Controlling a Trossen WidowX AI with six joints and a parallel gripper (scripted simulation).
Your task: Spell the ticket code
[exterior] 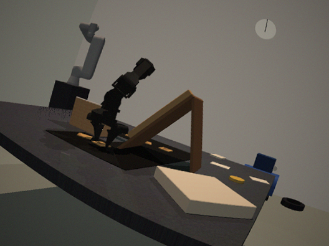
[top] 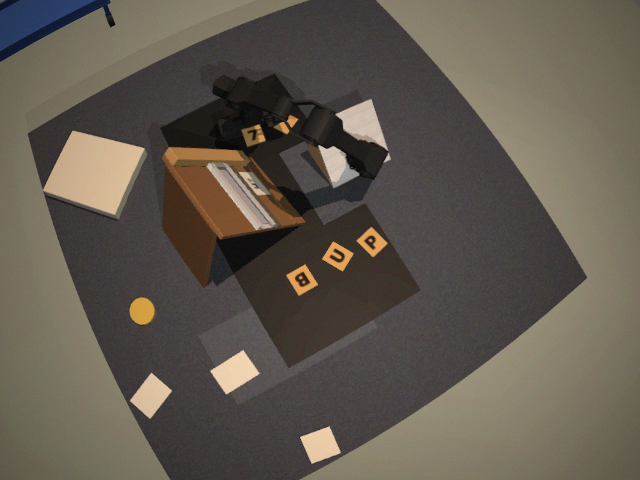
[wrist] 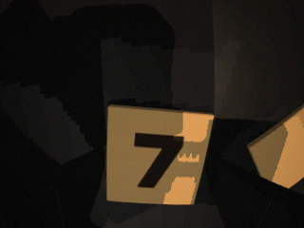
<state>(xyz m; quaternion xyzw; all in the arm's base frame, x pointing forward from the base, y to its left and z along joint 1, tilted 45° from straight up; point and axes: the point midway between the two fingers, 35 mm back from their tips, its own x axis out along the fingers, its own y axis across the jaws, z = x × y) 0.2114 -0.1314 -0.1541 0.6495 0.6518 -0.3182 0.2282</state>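
My gripper tip is now 170 mm to the right of the white ticket, 80 mm below it and 80 mm short of it. The rest, counted from my gripper tip: dark mat (210 mm to the left, 10 mm behind); cream slab (470 mm ahead, 120 mm to the right, 20 mm above); letter tile (right at my gripper tip).
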